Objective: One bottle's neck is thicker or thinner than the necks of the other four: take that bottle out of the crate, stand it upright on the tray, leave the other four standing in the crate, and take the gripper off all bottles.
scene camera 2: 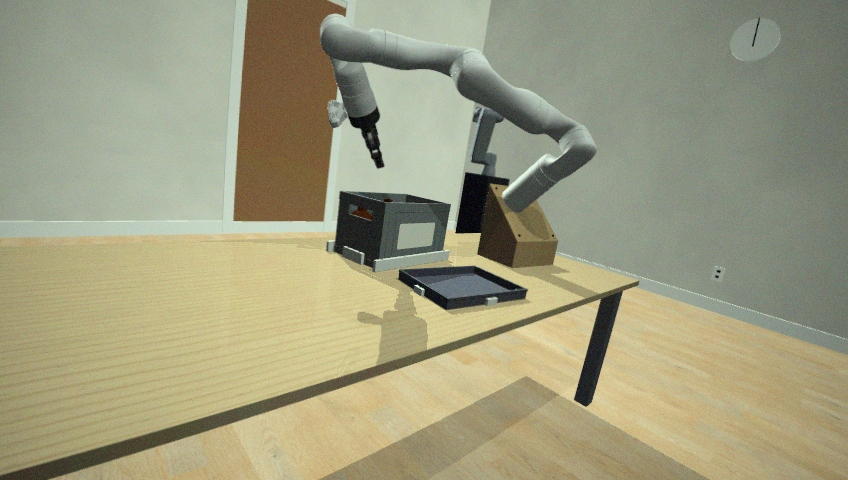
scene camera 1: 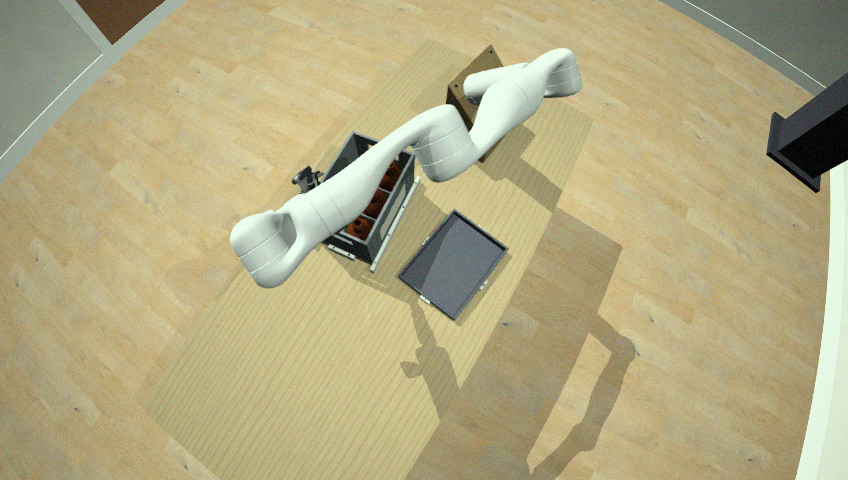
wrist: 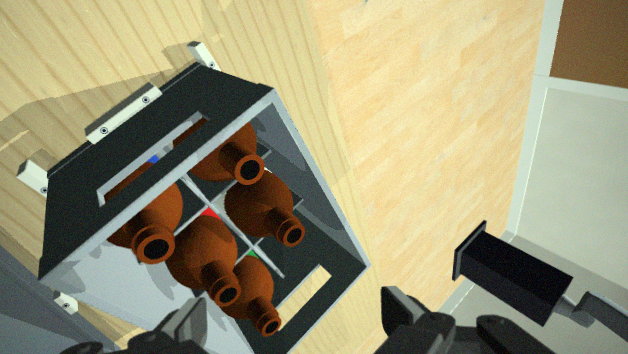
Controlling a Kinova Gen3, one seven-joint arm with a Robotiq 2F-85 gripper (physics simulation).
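Observation:
The grey crate stands on the table, with five brown bottles upright in it. In the wrist view, three bottles stand in the left row and two bottles in the right row; the compartment at the right row's near end is empty. The left row's far mouth looks largest, but the slant keeps me from telling which neck differs. The tray holds no bottle. My gripper is open and empty, above the crate and tilted.
White stop blocks stand around the crate's foot. The tray lies beside the crate, between small clips. The arm's brown wedge base stands on the table behind them. A black pedestal stands off the table.

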